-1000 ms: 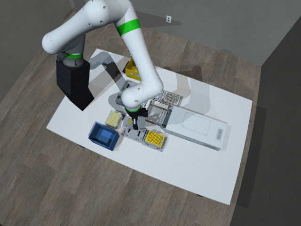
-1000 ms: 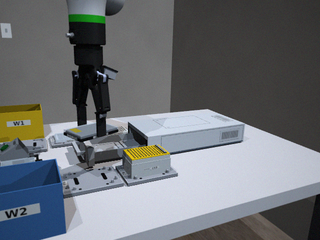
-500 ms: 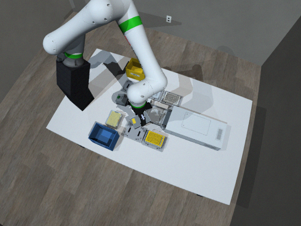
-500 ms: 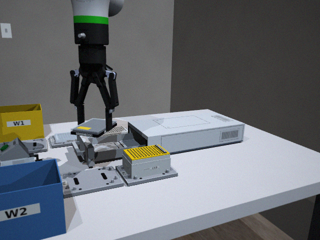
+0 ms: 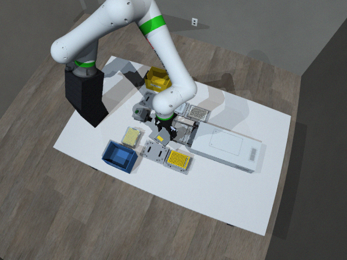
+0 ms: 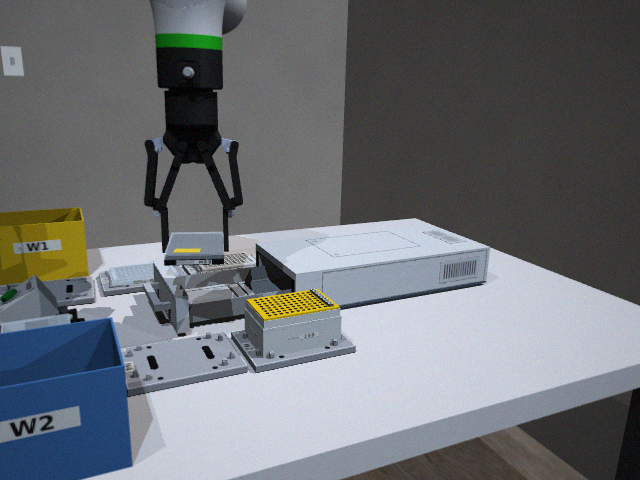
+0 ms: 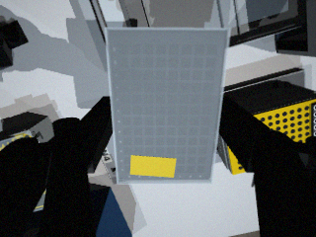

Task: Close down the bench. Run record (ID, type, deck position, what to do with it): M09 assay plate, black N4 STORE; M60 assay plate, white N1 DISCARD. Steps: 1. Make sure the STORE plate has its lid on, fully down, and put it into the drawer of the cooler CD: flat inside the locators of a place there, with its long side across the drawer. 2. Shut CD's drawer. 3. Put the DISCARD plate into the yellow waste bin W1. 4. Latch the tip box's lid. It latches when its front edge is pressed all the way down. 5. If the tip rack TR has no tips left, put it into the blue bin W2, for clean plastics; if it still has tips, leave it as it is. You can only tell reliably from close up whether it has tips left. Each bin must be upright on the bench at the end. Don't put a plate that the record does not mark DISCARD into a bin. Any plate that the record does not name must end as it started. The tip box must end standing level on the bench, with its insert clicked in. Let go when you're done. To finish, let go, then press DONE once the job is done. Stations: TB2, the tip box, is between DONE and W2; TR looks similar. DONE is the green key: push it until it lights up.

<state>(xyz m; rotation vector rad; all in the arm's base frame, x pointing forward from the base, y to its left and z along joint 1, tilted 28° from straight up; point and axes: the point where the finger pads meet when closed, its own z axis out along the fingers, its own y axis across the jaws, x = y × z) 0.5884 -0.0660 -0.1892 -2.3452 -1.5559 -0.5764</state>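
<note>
Right now my hand is 90 mm short of the cooler drawer, 90 mm to the right of it and 130 mm above it. Also, from my hand: yellow insert (230 mm behind, 50 mm to the right, 120 mm below); black plate (20 mm below); yellow-topped tip rack TR (110 mm ahead, 110 mm to the right, 110 mm below).
</note>
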